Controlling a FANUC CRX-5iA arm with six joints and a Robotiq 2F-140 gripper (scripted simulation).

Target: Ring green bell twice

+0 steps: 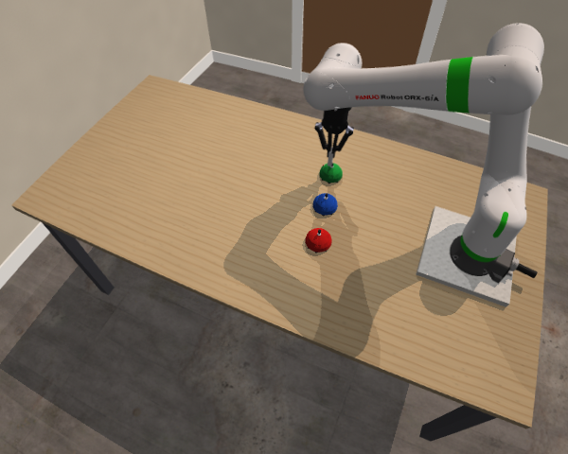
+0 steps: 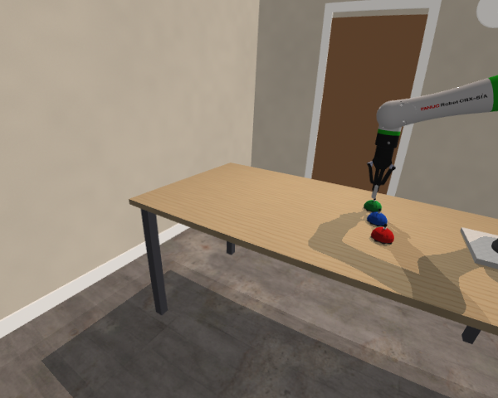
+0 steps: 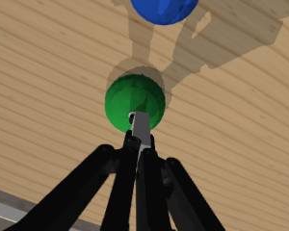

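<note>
My gripper is now 1 cm past the green bell and 6 cm above it. Also, from my hand: red bell (12 cm behind, 27 cm to the left, 5 cm below); then blue bell (6 cm behind, 14 cm to the left, 5 cm below).
</note>
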